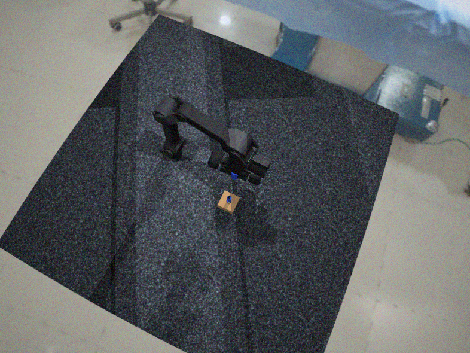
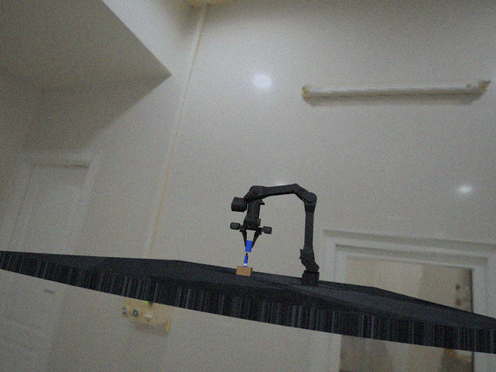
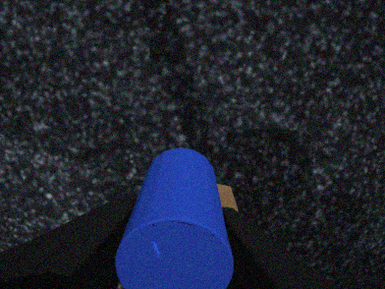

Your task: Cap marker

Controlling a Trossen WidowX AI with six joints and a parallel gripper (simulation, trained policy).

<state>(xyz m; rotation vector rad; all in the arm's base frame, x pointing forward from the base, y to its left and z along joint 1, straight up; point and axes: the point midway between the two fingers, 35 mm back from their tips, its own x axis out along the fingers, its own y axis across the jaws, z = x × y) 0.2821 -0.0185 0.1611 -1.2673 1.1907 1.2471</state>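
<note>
Right now the blue marker is 8 cm to the right of my gripper tip, 5 cm below it and 2 cm ahead of it. Round my gripper tip: blue cap right at my gripper tip; then holder block 11 cm below, 8 cm to the right, 2 cm ahead.
</note>
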